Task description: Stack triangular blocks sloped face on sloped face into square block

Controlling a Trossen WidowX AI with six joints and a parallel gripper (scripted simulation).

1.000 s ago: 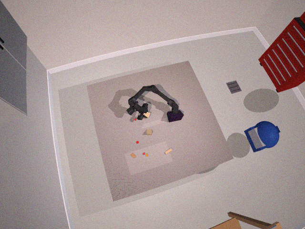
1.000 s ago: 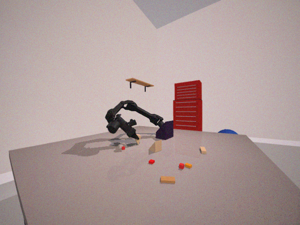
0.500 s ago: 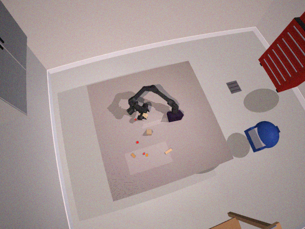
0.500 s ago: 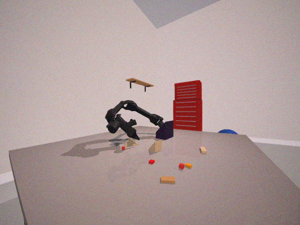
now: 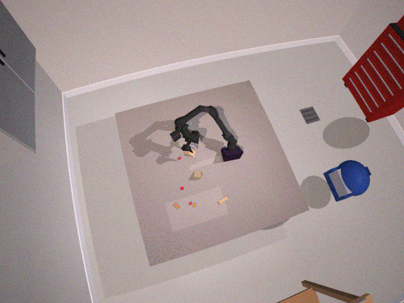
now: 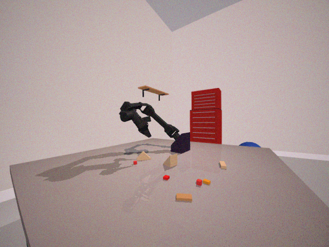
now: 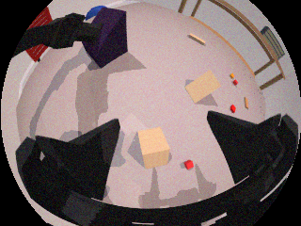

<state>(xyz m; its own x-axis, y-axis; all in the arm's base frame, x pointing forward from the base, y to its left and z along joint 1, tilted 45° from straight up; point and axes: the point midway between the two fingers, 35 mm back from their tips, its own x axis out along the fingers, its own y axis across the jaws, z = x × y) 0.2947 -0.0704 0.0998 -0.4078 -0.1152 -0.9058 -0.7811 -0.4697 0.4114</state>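
My gripper tip is now 12 cm above the triangular block, 3 cm to the left of it and 3 cm short of it. Round my gripper tip: orange block (37 cm to the left, 17 cm ahead, 13 cm below).
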